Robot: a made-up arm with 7 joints. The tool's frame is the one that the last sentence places.
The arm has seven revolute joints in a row. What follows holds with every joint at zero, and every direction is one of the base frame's. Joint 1 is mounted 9 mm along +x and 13 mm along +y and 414.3 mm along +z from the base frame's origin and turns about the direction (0.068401, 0.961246, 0.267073), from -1.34 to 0.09 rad. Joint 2 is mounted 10.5 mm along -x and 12.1 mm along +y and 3 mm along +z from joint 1 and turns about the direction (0.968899, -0.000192, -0.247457), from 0.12 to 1.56 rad. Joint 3 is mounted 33 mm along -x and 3.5 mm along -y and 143.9 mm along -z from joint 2 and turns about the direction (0.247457, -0.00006, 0.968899), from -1.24 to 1.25 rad. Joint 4 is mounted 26.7 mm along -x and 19.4 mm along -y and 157.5 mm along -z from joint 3 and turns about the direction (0.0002, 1, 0.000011), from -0.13 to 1.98 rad. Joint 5 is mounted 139.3 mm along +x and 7.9 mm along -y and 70.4 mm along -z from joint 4 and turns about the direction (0.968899, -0.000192, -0.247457), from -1.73 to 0.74 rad. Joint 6 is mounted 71.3 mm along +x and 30 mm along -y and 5 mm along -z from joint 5 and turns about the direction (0.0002, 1, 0.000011), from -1.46 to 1.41 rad. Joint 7 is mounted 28.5 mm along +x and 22.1 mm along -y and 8.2 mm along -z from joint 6 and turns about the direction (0.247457, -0.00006, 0.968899), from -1.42 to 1.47 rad. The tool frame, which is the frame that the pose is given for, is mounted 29.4 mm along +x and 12 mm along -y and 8.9 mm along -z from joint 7; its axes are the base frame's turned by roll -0.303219, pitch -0.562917 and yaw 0.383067 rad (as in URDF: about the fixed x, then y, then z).
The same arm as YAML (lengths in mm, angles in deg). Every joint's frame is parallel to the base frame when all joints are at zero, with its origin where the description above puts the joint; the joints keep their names.
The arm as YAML. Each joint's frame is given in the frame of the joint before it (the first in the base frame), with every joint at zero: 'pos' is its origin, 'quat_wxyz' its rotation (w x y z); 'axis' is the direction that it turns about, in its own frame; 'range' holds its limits. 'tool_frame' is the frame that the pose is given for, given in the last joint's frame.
length_unit: mm
angle_unit: deg
joints:
  - joint: joint 1
    pos: [9.0, 13.0, 414.3]
    quat_wxyz: [1.0, 0.0, 0.0, 0.0]
    axis: [0.068403, 0.961235, 0.26711]
    range: [-76.78, 5.16]
  - joint: joint 2
    pos: [-10.5, 12.1, 3.0]
    quat_wxyz: [1.0, 0.0, 0.0, 0.0]
    axis: [0.968889, -0.0002, -0.247497]
    range: [6.88, 89.38]
  - joint: joint 3
    pos: [-33.0, -3.5, -143.9]
    quat_wxyz: [1.0, 0.0, 0.0, 0.0]
    axis: [0.247497, -0.0001, 0.968889]
    range: [-71.05, 71.62]
  - joint: joint 4
    pos: [-26.7, -19.4, -157.5]
    quat_wxyz: [1.0, 0.0, 0.0, 0.0]
    axis: [0.0002, 1.0, 0.0]
    range: [-7.45, 113.45]
  - joint: joint 5
    pos: [139.3, -7.9, -70.4]
    quat_wxyz: [1.0, 0.0, 0.0, 0.0]
    axis: [0.968889, -0.0002, -0.247497]
    range: [-99.12, 42.4]
  - joint: joint 6
    pos: [71.3, -30.0, -5.0]
    quat_wxyz: [1.0, 0.0, 0.0, 0.0]
    axis: [0.0002, 1.0, 0.0]
    range: [-83.65, 80.79]
  - joint: joint 7
    pos: [28.5, -22.1, -8.2]
    quat_wxyz: [1.0, 0.0, 0.0, 0.0]
    axis: [0.247497, -0.0001, 0.968889]
    range: [-81.36, 84.22]
tool_frame:
  pos: [29.4, -12.0, -8.9]
  quat_wxyz: [0.940252, -0.090165, -0.297169, 0.139594]

